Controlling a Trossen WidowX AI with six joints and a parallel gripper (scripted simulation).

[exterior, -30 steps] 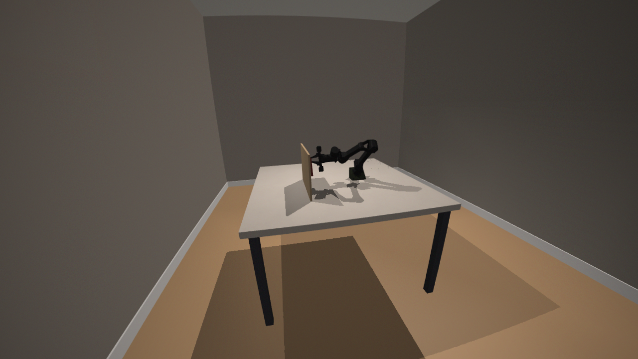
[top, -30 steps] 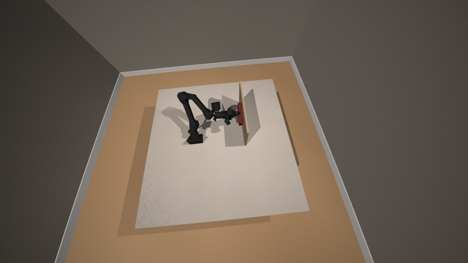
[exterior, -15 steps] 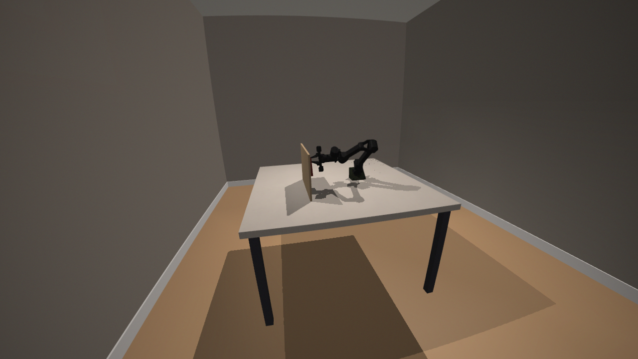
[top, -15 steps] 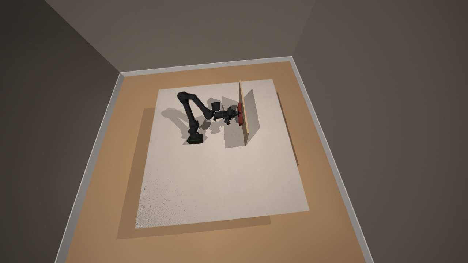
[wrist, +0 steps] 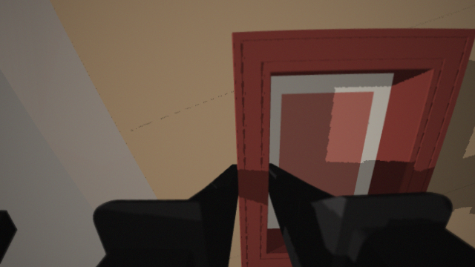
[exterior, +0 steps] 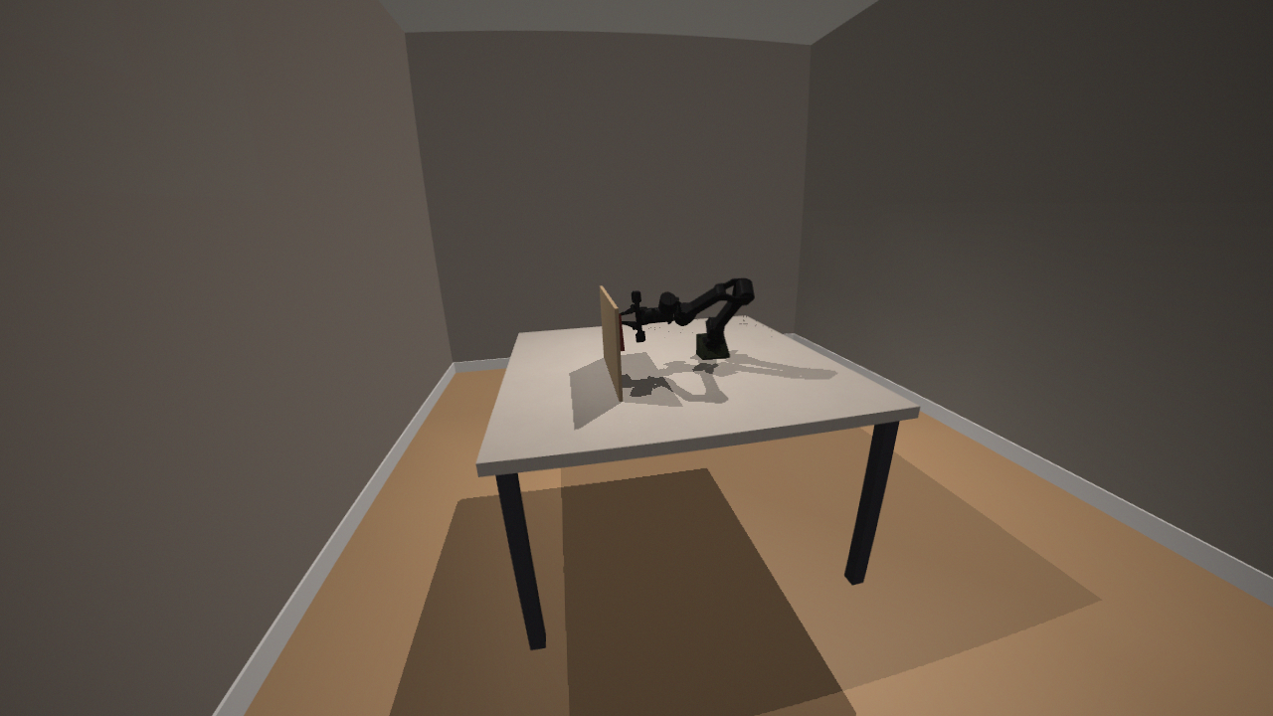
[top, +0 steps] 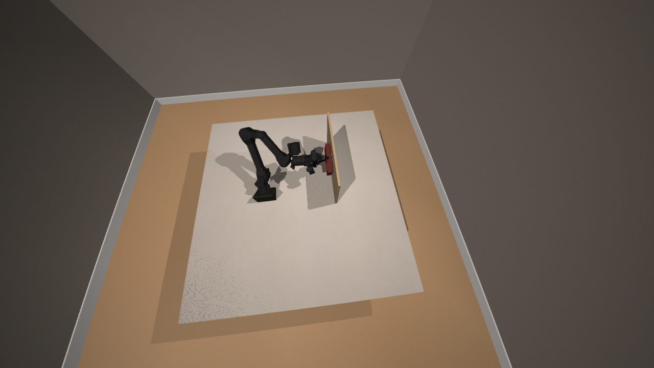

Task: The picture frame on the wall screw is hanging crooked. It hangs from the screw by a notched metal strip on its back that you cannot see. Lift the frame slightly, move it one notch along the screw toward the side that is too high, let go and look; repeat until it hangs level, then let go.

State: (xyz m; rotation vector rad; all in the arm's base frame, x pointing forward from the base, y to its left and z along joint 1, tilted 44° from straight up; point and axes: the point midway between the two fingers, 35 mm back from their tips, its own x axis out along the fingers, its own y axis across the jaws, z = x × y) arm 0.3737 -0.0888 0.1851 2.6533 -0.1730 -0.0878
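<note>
Now: the red picture frame 50 mm below my gripper tip, 20 mm to the left of it and 10 mm ahead of it. From my gripper tip the other things lie so: tan wall panel (60 mm below, 20 mm to the left, 20 mm ahead).
</note>
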